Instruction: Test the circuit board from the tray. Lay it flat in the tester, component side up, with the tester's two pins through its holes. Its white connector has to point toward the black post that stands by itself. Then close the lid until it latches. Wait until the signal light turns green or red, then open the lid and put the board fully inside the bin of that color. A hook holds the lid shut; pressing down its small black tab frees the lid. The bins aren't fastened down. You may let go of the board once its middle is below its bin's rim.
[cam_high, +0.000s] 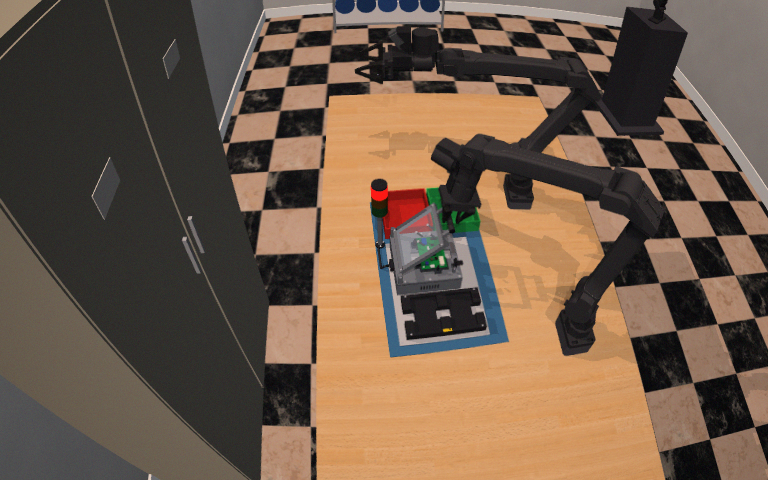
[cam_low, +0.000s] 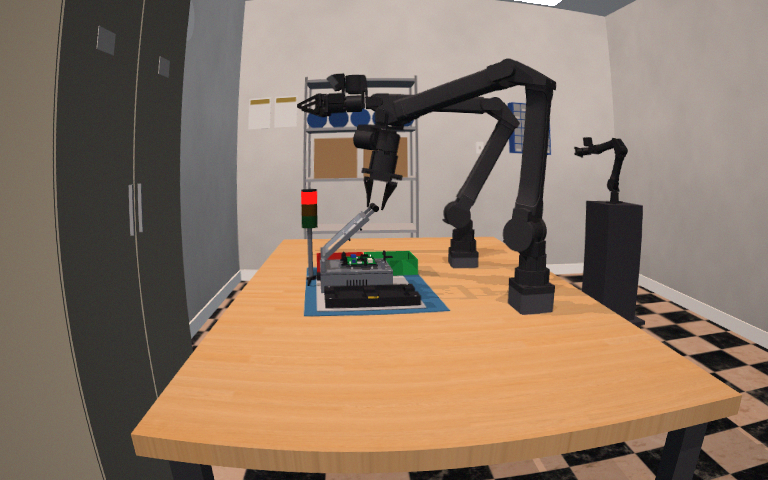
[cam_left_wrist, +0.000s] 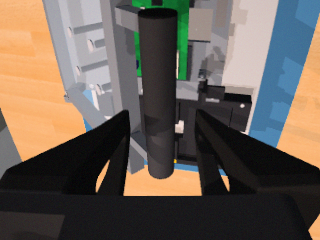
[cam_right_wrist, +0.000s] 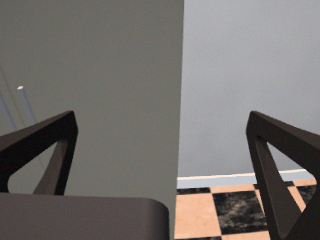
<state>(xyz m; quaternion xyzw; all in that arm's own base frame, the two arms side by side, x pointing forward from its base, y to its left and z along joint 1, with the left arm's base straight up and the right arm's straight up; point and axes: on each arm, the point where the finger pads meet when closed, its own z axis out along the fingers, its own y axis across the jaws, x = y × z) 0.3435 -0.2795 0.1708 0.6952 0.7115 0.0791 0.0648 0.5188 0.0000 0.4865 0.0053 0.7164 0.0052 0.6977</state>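
Observation:
Right now my left hand is 7 cm short of the clear lid, 1 cm to the left of it and 6 cm above it. From my left hand the other things lie so: green bin 7 cm behind, 21 cm to the right, 20 cm below; hook 2 cm behind, 5 cm to the left, 13 cm below; green circuit board 4 cm ahead, 1 cm to the right, 14 cm below.

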